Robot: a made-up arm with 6 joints.
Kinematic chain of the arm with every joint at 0, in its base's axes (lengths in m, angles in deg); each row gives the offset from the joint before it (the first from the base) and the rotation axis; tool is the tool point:
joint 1: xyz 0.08 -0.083 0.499 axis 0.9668 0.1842 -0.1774
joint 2: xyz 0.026 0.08 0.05 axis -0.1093 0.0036 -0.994
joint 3: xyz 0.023 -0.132 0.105 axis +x
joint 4: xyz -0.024 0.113 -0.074 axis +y
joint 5: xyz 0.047 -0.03 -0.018 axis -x
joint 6: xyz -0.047 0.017 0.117 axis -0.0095 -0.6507 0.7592
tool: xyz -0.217 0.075 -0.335
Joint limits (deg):
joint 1: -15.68..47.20
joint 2: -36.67..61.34
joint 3: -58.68..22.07
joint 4: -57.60..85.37
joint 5: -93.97..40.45
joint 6: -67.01..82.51
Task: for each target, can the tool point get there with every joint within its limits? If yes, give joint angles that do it. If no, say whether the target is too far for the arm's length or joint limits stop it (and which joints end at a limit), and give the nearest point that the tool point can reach.
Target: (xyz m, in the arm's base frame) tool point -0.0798 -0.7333 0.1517
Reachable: no: joint limits stop it (at a limit: joint 1, joint 3, joint 5) | nearest point -0.0055 -0.4262 0.3133 | short by 0.355 m
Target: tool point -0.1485 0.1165 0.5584
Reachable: yes | joints 29.67 4.02 -34.03 23.64 -24.65 -20.60
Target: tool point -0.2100 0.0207 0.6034
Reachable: yes | joints 14.70 -28.73 2.69 -16.76 -47.98 -31.23
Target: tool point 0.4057 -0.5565 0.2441
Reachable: no: joint limits stop it (at a limit: joint 1, joint 3, joint 5) | nearest point 0.3155 -0.3905 0.3259 | short by 0.206 m
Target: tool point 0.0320 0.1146 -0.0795
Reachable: no: joint limits stop it (at a limit: joint 1, joint 6) | nearest point 0.0671 0.0122 0.1093 | short by 0.218 m
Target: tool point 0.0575 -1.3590 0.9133
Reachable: no: too far | nearest point 0.1099 -0.4995 0.7117 | short by 0.884 m
